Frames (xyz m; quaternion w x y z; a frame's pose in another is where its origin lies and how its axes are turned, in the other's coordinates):
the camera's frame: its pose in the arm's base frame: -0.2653 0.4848 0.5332 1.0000 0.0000 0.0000 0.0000
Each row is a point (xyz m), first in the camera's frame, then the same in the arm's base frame.
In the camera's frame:
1: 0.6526 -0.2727 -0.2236
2: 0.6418 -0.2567 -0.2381
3: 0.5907 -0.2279 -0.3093
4: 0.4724 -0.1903 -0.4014
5: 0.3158 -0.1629 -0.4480
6: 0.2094 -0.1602 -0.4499
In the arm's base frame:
1: 0.3873 0.2121 0.3096
2: 0.3765 0.2281 0.2951
3: 0.3254 0.2569 0.2239
4: 0.2071 0.2945 0.1318
5: 0.0505 0.3219 0.0852
6: -0.0559 0.3246 0.0833

